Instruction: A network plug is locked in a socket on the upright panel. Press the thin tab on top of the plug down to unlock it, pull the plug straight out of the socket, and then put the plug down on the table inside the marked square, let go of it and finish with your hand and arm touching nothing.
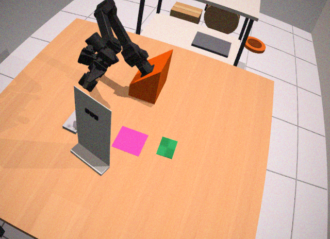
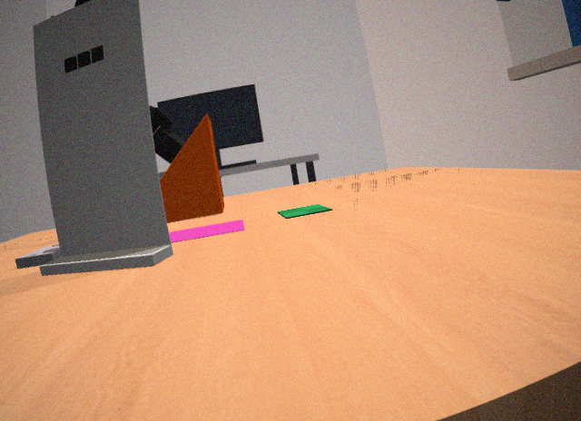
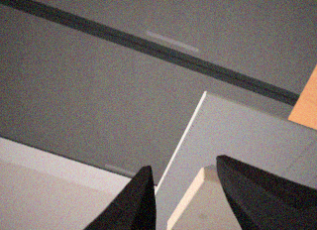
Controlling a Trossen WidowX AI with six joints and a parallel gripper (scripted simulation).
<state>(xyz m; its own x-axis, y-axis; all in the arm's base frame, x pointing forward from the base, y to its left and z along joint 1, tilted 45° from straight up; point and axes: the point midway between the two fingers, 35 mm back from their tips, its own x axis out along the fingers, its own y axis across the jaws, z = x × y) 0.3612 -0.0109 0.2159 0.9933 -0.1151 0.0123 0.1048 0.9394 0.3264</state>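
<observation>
My gripper tip is now 6 cm short of the grey upright panel, 4 cm to the right of it and 18 cm above it. From my gripper tip the other things lie so: grey plate 9 cm behind, 9 cm to the right, 32 cm below; green flat patch 8 cm behind, 32 cm to the left, 33 cm below.
</observation>
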